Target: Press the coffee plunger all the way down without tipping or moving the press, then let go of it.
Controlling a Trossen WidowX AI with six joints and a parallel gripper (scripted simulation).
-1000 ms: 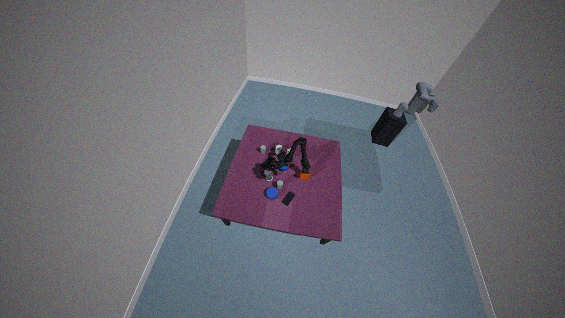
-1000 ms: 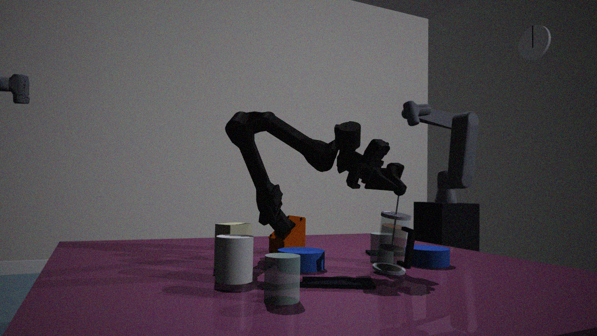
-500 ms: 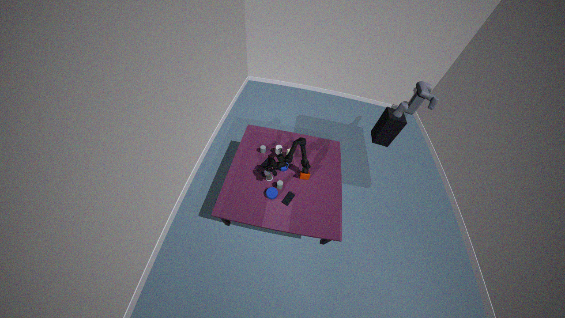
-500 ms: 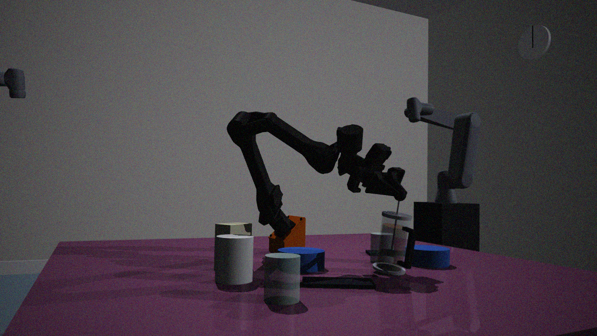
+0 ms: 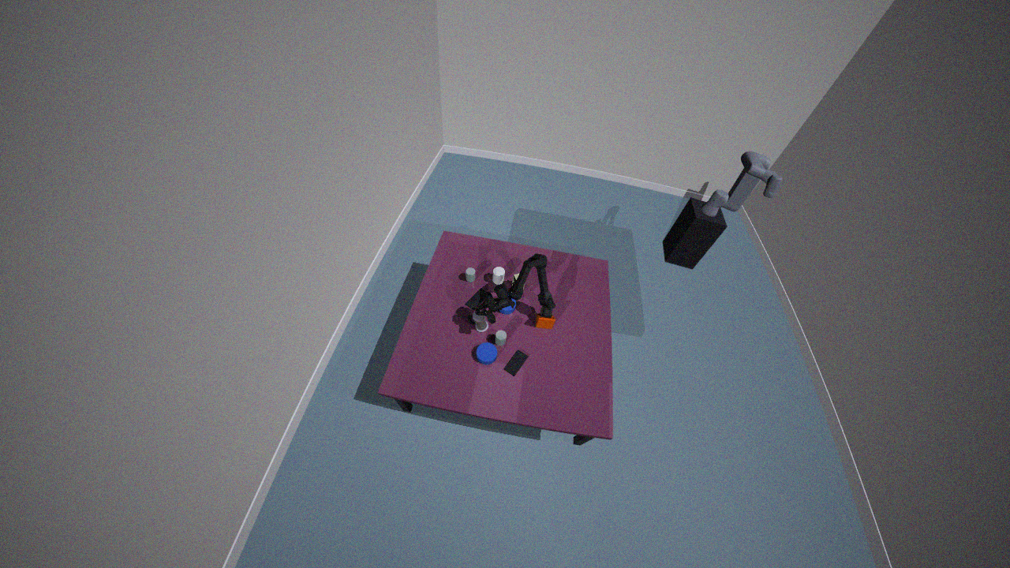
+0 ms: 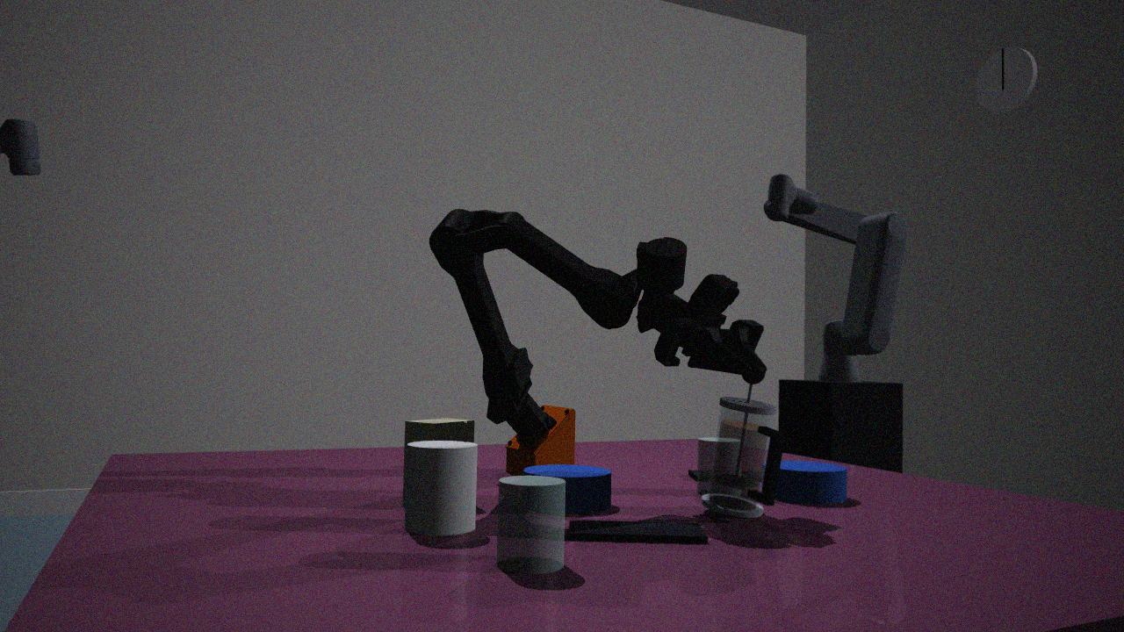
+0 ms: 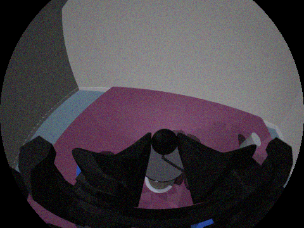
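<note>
Right now the glass coffee press is 9 cm below my gripper tip and 1 cm to the right of it. Round my gripper tip: white cylinder (40 cm to the right, 14 cm below, 3 cm behind); then cream box (37 cm to the right, 18 cm behind, 13 cm below).
</note>
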